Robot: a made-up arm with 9 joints. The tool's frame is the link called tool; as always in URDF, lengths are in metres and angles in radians. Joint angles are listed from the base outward. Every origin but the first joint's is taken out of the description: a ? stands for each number. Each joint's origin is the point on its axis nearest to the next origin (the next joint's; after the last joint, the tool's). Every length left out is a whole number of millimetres.
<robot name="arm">
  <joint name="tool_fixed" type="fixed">
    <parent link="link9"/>
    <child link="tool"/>
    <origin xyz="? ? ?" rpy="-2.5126 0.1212 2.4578"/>
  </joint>
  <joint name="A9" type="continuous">
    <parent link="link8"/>
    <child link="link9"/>
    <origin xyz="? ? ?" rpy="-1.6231 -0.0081 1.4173"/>
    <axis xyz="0 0 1"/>
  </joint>
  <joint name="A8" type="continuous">
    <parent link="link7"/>
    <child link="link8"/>
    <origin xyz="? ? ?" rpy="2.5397 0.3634 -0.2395"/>
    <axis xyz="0 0 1"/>
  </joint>
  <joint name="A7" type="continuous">
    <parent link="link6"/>
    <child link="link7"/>
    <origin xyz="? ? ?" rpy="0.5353 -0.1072 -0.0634"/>
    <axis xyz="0 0 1"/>
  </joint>
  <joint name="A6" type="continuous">
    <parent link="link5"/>
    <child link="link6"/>
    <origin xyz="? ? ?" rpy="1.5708 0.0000 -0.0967"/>
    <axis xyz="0 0 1"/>
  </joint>
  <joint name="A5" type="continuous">
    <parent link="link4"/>
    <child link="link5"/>
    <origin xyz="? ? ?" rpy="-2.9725 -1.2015 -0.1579"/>
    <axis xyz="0 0 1"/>
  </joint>
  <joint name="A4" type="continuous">
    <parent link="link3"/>
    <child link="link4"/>
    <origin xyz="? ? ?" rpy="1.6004 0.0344 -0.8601"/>
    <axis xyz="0 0 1"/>
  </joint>
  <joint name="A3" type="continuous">
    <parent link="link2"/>
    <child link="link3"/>
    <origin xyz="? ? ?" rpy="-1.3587 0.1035 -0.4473"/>
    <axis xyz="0 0 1"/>
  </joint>
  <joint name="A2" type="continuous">
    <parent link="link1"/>
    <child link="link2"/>
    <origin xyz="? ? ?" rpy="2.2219 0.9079 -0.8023"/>
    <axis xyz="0 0 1"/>
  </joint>
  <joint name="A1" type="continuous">
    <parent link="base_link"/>
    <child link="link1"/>
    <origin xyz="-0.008 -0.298 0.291" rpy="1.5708 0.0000 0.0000"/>
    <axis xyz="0 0 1"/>
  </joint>
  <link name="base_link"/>
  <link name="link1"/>
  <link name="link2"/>
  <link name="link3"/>
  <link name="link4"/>
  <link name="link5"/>
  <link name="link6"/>
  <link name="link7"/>
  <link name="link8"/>
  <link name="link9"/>
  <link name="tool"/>
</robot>
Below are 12 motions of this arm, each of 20 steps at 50 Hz.
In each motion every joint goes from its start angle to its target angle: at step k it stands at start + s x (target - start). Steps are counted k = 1, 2, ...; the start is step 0. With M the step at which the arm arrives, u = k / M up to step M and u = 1 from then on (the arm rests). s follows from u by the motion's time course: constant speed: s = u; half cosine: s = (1 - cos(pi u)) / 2; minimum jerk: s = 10 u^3 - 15 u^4 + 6 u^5.
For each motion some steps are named. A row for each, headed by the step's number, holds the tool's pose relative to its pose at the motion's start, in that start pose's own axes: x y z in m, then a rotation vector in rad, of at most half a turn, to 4 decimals.
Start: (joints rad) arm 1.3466 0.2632 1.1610 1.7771 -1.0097 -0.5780 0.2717 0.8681 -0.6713
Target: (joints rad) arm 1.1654 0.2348 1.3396 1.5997 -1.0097 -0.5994 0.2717 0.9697 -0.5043
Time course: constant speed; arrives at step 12
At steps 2, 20:
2: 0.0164 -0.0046 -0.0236 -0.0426 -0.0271 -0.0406
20: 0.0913 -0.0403 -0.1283 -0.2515 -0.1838 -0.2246

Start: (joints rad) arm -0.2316 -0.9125 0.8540 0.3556 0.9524 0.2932 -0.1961 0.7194 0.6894
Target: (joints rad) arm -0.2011 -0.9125 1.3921 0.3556 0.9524 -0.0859 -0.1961 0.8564 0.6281
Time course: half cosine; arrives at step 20
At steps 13, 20:
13: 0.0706 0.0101 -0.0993 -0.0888 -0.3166 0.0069
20: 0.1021 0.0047 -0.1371 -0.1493 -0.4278 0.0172

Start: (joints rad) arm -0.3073 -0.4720 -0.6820 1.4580 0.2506 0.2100 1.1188 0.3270 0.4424
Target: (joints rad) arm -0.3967 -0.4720 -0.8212 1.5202 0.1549 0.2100 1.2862 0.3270 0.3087
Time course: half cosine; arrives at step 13
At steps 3, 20:
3: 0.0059 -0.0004 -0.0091 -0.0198 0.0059 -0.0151
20: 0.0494 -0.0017 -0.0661 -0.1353 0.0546 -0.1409

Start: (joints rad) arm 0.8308 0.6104 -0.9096 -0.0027 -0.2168 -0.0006 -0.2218 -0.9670 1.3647
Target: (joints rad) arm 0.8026 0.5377 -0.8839 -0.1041 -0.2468 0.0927 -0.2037 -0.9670 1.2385
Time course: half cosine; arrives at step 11
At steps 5, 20:
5: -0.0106 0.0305 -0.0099 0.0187 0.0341 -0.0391
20: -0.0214 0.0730 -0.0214 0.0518 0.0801 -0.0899

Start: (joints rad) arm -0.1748 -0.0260 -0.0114 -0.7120 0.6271 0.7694 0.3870 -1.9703 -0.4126
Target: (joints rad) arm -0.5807 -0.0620 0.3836 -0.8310 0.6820 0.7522 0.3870 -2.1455 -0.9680
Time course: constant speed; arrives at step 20
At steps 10, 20:
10: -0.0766 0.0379 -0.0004 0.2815 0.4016 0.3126
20: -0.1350 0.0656 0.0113 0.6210 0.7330 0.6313

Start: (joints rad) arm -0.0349 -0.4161 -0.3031 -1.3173 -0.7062 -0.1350 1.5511 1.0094 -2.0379
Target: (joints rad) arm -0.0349 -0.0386 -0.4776 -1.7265 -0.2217 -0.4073 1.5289 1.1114 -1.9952
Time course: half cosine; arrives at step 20
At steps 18, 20:
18: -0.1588 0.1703 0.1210 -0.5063 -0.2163 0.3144
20: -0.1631 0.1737 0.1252 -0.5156 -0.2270 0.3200

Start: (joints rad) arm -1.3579 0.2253 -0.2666 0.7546 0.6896 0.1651 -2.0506 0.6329 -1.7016
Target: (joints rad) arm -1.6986 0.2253 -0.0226 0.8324 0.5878 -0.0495 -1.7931 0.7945 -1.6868
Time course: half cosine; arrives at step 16
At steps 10, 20:
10: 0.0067 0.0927 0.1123 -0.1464 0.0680 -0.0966
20: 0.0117 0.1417 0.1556 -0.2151 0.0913 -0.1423

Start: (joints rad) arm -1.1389 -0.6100 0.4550 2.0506 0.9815 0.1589 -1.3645 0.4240 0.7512
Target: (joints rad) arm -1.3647 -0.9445 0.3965 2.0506 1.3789 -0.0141 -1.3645 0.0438 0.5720
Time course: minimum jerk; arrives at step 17
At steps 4, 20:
4: 0.0021 -0.0074 0.0024 0.0270 -0.0067 0.0225
20: 0.0276 -0.0778 0.0236 0.3008 -0.0872 0.2976

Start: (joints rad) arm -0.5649 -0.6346 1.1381 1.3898 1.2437 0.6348 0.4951 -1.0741 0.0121
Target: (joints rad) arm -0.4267 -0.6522 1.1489 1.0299 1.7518 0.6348 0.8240 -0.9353 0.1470
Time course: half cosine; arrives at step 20
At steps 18, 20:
18: -0.0075 -0.1810 0.0433 -0.2863 0.1055 0.2601
20: -0.0057 -0.1865 0.0457 -0.2964 0.1061 0.2657

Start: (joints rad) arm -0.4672 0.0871 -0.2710 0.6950 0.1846 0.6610 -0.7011 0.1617 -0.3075
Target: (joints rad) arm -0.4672 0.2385 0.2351 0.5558 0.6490 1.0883 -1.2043 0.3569 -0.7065
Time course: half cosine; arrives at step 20
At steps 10, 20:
10: 0.0665 0.0540 0.2228 0.2513 -0.4059 0.2033
20: 0.0789 0.0004 0.4501 0.3463 -0.8421 0.2543

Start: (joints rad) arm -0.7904 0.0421 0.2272 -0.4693 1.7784 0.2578 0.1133 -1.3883 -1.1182
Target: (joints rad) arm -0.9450 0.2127 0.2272 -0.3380 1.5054 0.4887 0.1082 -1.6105 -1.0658
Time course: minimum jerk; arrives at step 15
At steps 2, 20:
2: 0.0043 0.0037 0.0000 0.0096 -0.0110 0.0010
20: 0.1832 0.2177 0.0533 0.5668 -0.5257 0.0717

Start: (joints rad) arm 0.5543 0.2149 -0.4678 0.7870 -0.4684 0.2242 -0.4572 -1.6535 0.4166
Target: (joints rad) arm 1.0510 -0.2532 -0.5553 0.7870 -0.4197 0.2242 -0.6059 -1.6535 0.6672
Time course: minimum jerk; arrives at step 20
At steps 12, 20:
12: -0.0005 0.1632 0.0216 -0.0373 -0.1201 -0.5789
20: 0.0436 0.2062 0.0301 -0.0939 -0.1914 -0.8497

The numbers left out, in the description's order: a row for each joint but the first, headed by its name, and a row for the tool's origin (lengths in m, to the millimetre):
tool: 0.129 0.044 0.000
A9: -0.007 -0.008 0.000
A8: -0.019 0.026 0.000
A7: 0.009 -0.270 0.000
A6: 0.077 -0.289 0.000
A5: -0.160 -0.064 0.000
A4: 0.117 0.024 0.000
A3: -0.467 0.096 0.000
A2: 0.073 0.173 0.000

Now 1 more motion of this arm.
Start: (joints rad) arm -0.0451 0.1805 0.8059 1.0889 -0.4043 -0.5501 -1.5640 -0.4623 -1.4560
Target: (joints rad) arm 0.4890 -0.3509 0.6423 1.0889 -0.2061 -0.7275 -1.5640 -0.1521 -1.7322
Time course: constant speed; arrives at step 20
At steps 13, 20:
13: -0.2656 -0.1970 -0.0574 0.2328 0.2160 -0.2622
20: -0.3968 -0.2150 -0.1321 0.4494 0.3236 -0.3084

